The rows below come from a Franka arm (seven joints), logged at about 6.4 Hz.
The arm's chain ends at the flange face. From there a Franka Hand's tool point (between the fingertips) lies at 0.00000 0.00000 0.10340 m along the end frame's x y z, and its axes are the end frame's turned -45 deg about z.
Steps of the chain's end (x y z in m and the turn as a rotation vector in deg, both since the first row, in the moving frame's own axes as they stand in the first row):
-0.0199 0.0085 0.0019 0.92 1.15 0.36
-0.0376 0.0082 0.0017 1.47 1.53 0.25
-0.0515 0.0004 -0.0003 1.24 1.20 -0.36
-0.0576 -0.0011 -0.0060 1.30 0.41 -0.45
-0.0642 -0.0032 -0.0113 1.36 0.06 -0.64
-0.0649 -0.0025 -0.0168 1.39 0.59 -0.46
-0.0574 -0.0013 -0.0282 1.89 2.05 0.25
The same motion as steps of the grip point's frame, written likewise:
-0.0174 -0.0078 0.0019 -0.16 1.46 0.36
-0.0286 -0.0207 0.0016 -0.04 2.12 0.25
-0.0336 -0.0362 -0.0003 0.03 1.73 -0.36
-0.0378 -0.0427 -0.0060 0.63 1.21 -0.45
-0.0413 -0.0493 -0.0113 0.92 1.00 -0.64
-0.0416 -0.0487 -0.0168 0.57 1.40 -0.46
-0.0346 -0.0413 -0.0283 -0.11 2.79 0.25

